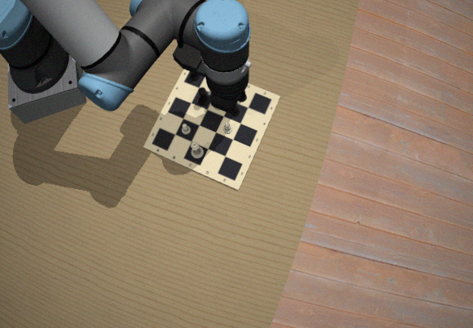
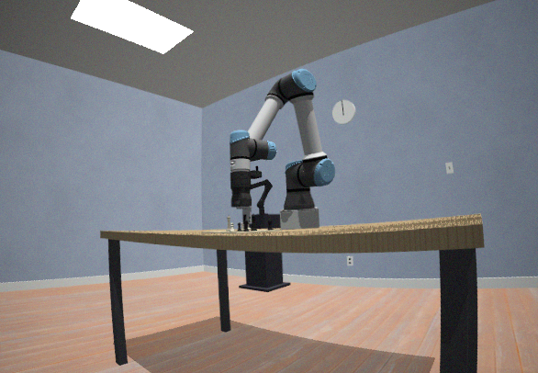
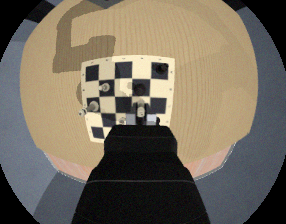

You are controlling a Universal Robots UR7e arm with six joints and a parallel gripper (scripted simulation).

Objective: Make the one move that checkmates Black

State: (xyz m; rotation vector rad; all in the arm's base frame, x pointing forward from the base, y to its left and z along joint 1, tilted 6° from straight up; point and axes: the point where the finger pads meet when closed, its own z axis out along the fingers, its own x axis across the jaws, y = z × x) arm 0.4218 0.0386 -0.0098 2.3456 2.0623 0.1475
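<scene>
Right now the dark chess piece is 30 mm behind my hand and 10 mm below it. From my hand the other things lie so: chessboard 40 mm to the right, 50 mm below.
</scene>
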